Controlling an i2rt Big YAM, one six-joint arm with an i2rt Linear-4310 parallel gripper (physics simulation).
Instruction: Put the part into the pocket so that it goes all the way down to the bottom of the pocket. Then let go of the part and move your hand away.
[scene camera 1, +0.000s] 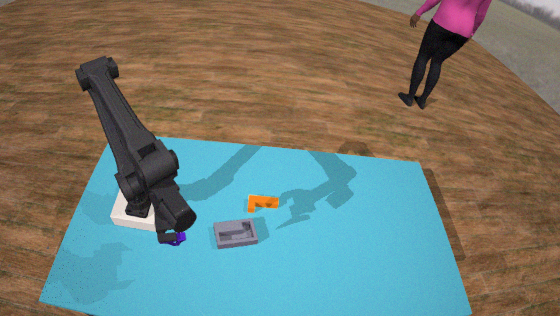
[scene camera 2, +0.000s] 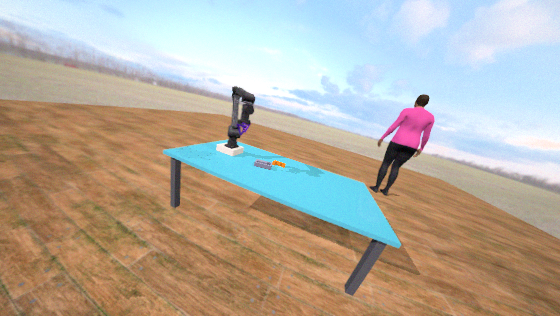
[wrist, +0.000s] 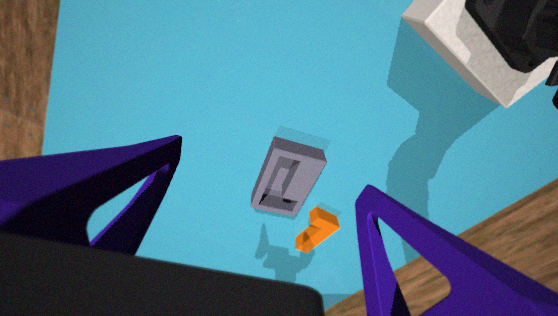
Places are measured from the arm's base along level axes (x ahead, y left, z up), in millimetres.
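Pixels of known places: gripper, fingertip midpoint: (scene camera 2: 242, 133) (wrist: 276, 171); arm's base, origin of the base link: (scene camera 1: 140, 203) (scene camera 2: 231, 146) (wrist: 531, 2).
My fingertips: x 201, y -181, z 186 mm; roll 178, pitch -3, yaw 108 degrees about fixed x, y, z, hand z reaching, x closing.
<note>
For each thing: its middle in the pictures, then the offset to it from my fingertips. Level surfaces: height alone.
- orange L-shaped part, body centre: (wrist: 311, 230) (scene camera 1: 263, 205) (scene camera 2: 278, 164) dy +276, dx +250, dz -228 mm
- grey block, body centre: (wrist: 285, 179) (scene camera 1: 235, 233) (scene camera 2: 263, 164) dy +139, dx +158, dz -225 mm
- blue table, its level: dz -243 mm
The orange L-shaped part (scene camera 1: 256, 200) (scene camera 2: 279, 164) (wrist: 320, 233) lies flat on the table, beside the block and apart from it. The grey block (scene camera 1: 237, 244) (scene camera 2: 262, 165) (wrist: 308, 175) has an L-shaped pocket in its top, with no part in it. My gripper (scene camera 1: 175, 240) (scene camera 2: 243, 129) (wrist: 276, 171) is open with its purple fingers wide apart and nothing between them. It hangs high above the table, near the arm's base. In the wrist view the block shows between the fingers and the part shows nearer the right finger. In scene camera 1 the arm hides much of the gripper.
The arm stands on a white base (scene camera 1: 131, 221) (scene camera 2: 230, 150) (wrist: 465, 75) at one end of the blue table (scene camera 1: 350, 260) (scene camera 2: 320, 200) (wrist: 150, 75). Shadows of the arm fall across the table near the part. A person in a pink top (scene camera 1: 457, 17) (scene camera 2: 414, 127) stands beyond the table.
</note>
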